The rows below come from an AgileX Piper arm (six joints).
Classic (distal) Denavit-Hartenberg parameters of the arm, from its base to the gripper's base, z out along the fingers. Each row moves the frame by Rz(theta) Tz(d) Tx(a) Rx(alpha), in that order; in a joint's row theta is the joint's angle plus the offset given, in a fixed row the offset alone. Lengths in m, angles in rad.
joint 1: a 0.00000, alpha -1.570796, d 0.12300, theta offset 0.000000
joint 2: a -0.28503, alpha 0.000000, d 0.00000, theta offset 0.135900
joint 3: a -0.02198, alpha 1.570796, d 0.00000, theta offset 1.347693
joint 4: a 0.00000, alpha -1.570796, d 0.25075, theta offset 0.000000
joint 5: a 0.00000, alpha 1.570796, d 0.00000, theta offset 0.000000
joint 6: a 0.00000, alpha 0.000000, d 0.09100, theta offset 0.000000
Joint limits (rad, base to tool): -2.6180..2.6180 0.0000..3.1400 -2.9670..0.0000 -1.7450..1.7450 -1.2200..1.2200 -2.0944..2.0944
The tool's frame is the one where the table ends.
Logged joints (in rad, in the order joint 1, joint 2, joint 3, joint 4, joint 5, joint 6), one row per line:
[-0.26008, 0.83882, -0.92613, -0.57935, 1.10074, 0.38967]
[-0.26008, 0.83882, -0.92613, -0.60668, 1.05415, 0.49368]
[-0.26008, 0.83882, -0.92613, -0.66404, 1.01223, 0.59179]
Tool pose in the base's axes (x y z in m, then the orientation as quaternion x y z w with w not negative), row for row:
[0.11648, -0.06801, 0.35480, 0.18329, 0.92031, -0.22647, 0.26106]
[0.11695, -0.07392, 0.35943, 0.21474, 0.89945, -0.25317, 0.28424]
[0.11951, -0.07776, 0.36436, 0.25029, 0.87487, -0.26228, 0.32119]
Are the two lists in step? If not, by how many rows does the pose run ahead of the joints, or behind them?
The pose runs 2 rows behind the joints: the pose in row i belongs to the joints in row i - 2.
